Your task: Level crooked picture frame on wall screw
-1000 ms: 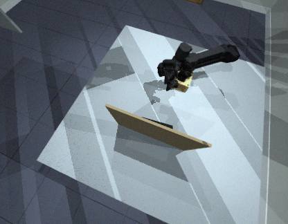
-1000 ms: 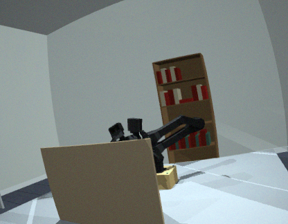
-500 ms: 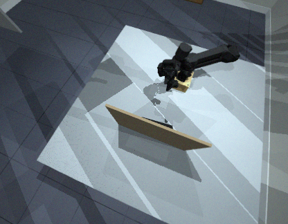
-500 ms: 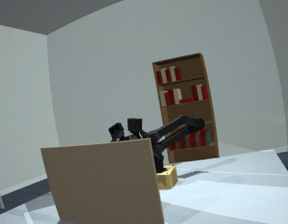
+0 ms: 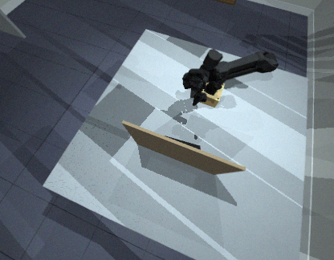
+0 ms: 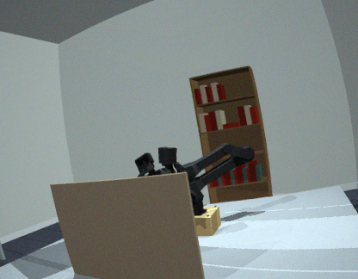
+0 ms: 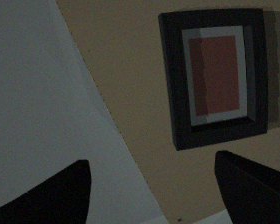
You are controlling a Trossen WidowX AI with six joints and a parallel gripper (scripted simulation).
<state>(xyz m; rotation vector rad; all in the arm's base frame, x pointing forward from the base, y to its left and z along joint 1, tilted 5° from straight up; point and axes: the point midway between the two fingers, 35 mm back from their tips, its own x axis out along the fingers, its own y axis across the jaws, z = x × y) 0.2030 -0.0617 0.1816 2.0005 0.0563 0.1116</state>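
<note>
My gripper tip is 19 cm short of the picture frame, 9 cm above it and 5 cm to the right of it. Round my gripper tip: tan wall panel (21 cm ahead, 10 cm below, 4 cm to the left).
</note>
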